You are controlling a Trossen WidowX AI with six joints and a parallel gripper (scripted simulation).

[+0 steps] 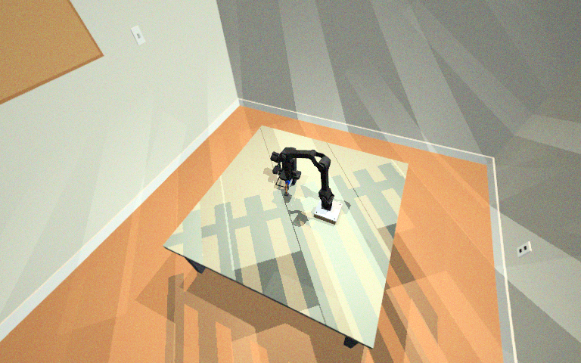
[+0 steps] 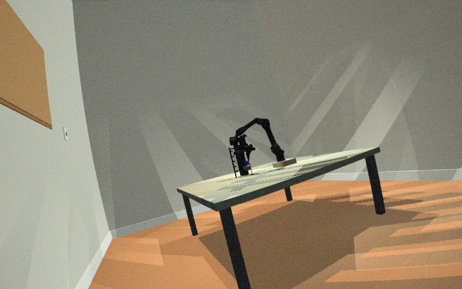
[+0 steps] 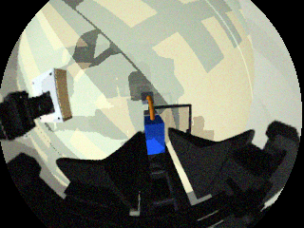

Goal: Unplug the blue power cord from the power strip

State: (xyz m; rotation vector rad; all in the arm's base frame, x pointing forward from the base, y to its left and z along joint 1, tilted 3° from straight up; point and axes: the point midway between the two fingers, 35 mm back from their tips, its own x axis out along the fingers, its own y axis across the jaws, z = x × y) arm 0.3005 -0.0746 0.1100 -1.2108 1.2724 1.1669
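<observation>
Right now my gripper tip is 30 mm to the left of the blue plug and 10 mm above it.
</observation>
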